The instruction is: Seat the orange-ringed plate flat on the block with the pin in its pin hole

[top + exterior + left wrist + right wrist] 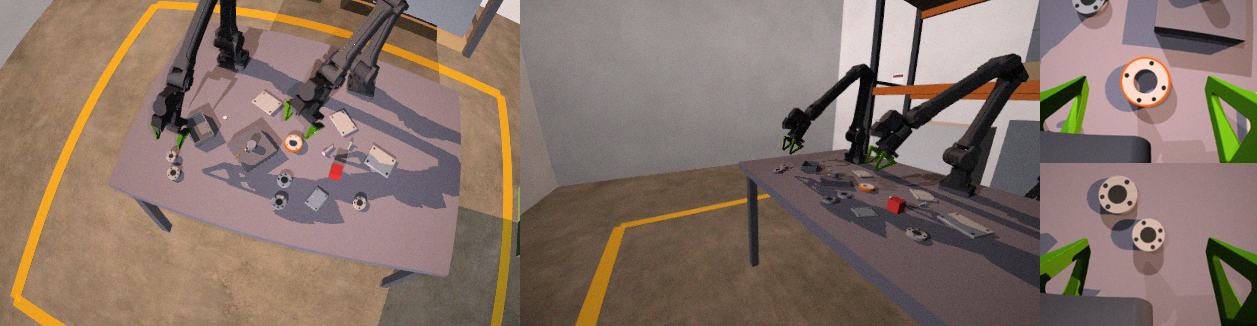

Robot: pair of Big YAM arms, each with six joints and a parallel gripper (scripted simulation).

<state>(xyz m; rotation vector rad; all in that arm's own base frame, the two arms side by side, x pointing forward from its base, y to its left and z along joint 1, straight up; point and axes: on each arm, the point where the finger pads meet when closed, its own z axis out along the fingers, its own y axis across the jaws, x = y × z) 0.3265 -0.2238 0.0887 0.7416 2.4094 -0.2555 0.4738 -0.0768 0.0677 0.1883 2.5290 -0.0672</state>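
Right now the dark grey block is 6 cm behind my right hand, 26 cm to the left of it and 8 cm below it. From my right hand the other things lie so: bolt: 14 cm behind, 53 cm to the left, 9 cm below; then dark box: 12 cm behind, 6 cm to the left, 9 cm below; then nut: 19 cm behind, 14 cm to the left, 10 cm below.
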